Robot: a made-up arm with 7 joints.
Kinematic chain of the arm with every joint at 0, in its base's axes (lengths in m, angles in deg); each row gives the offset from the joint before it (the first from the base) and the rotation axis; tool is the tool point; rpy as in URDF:
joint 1: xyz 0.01 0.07 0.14 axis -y
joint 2: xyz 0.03 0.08 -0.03 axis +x
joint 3: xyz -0.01 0 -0.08 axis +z
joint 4: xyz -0.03 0 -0.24 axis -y
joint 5: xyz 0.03 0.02 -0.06 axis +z
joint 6: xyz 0.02 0 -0.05 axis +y
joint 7: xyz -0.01 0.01 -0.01 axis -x
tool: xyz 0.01 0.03 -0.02 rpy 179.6 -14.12 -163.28
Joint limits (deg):
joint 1: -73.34..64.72
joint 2: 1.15..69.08
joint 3: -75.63..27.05
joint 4: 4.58..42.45
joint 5: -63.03..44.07
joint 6: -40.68..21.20
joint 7: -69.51..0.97
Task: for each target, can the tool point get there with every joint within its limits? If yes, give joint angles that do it. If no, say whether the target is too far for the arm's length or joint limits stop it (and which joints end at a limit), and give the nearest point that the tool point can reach.
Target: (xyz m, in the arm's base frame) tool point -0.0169 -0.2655 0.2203
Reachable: no: joint limits stop it (at a limit: joint 1, joint 2, joint 3, joint 4, joint 5, joint 6) | nearest point -0.3494 0.0421 -0.0251 | short by 0.515 m
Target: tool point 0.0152 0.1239 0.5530
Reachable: no: joint limits stop it (at a limit: joint 1, joint 2, joint 4, joint 6) | nearest point 0.1599 0.4989 0.2077 | short by 0.530 m
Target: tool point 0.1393 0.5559 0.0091
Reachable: yes | joints 19.70 62.53 16.88 13.91 -28.69 -27.98 -22.02
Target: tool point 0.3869 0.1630 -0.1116
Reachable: yes | joints 41.73 8.25 -46.22 27.17 -44.77 -0.48 -8.72
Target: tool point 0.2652 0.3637 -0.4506
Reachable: no: too far | nearest point 0.1963 0.3031 -0.2911 | short by 0.184 m
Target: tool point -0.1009 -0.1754 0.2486
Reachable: no: joint limits stop it (at a limit: joint 1, joint 2, joint 3, joint 4, joint 5, joint 6, joint 7) | nearest point -0.3526 0.0403 -0.0233 | short by 0.429 m
